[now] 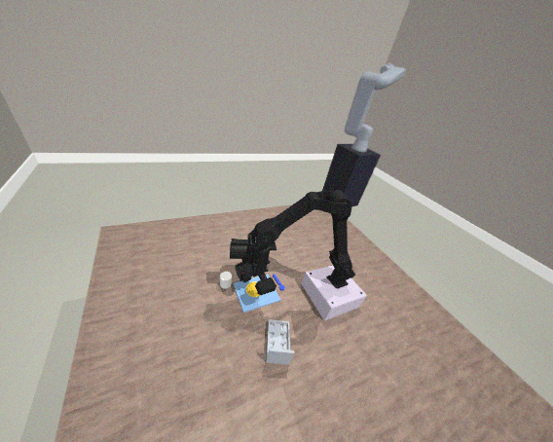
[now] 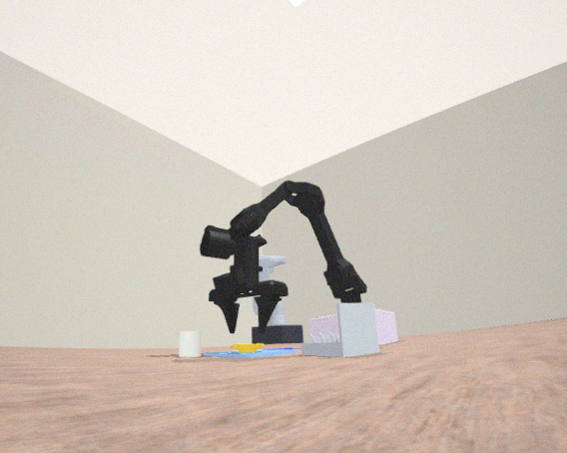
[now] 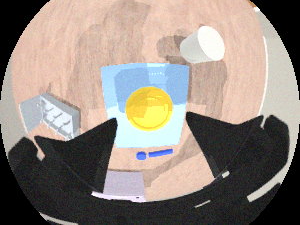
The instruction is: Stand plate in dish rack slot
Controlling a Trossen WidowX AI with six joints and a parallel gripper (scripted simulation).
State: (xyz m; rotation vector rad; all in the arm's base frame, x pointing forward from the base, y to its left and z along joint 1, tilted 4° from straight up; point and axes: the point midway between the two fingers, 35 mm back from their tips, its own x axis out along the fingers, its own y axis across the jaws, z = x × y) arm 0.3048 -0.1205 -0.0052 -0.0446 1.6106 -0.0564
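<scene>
My gripper tip is 30 mm above the yellow plate. The rest, counted from my gripper tip: white cup 90 mm ahead, 70 mm to the right, 20 mm below; then grey dish rack 210 mm to the left, 20 mm below.
</scene>
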